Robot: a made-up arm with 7 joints. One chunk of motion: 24 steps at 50 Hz.
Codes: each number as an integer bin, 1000 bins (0 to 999) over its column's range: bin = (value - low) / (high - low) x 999, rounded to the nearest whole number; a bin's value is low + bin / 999 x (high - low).
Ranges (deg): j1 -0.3..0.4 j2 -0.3..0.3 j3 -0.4..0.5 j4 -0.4..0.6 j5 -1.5..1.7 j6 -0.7..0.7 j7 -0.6..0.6
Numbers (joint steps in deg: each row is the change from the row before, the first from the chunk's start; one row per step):
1: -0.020 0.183 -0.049 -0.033 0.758 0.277 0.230
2: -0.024 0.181 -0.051 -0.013 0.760 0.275 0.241
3: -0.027 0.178 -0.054 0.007 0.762 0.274 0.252
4: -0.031 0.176 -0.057 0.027 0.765 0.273 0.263
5: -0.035 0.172 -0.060 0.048 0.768 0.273 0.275
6: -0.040 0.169 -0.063 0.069 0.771 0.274 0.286
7: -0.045 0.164 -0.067 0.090 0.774 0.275 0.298
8: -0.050 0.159 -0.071 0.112 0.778 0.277 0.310
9: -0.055 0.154 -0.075 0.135 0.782 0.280 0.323
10: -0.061 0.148 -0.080 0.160 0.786 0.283 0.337
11: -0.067 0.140 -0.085 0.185 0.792 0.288 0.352
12: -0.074 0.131 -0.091 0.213 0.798 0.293 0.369
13: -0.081 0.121 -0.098 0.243 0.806 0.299 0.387
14: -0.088 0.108 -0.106 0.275 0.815 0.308 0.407
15: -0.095 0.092 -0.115 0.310 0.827 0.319 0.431
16: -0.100 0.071 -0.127 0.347 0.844 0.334 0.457
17: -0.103 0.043 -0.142 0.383 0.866 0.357 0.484
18: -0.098 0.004 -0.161 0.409 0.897 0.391 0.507
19: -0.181 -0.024 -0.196 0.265 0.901 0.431 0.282
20: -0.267 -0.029 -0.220 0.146 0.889 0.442 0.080
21: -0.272 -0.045 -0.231 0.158 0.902 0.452 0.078
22: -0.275 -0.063 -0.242 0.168 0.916 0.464 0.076
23: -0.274 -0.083 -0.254 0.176 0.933 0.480 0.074
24: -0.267 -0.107 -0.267 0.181 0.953 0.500 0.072
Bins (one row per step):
1: 400 804 390 367 705 697 691
2: 394 801 387 387 706 696 700
3: 390 796 384 407 706 695 709
4: 384 793 381 427 707 694 718
5: 378 786 377 448 708 694 728
6: 371 781 374 469 709 695 738
7: 364 773 370 490 710 696 748
8: 357 764 365 511 711 697 758
9: 350 756 361 534 712 699 768
10: 341 746 355 559 714 701 780
11: 333 733 350 584 716 705 793
12: 323 718 343 612 717 709 807
13: 313 701 335 642 720 713 822
14: 303 679 326 674 723 719 838
15: 293 653 316 709 726 727 858
16: 285 618 303 746 732 738 880
17: 281 571 286 782 739 754 902
18: 288 506 265 808 748 779 922
19: 170 460 226 664 750 807 734
20: 47 451 200 545 746 815 566
21: 40 425 188 557 750 822 564
22: 36 395 175 567 754 831 563
23: 37 361 162 575 760 842 561
24: 47 321 148 580 766 856 559

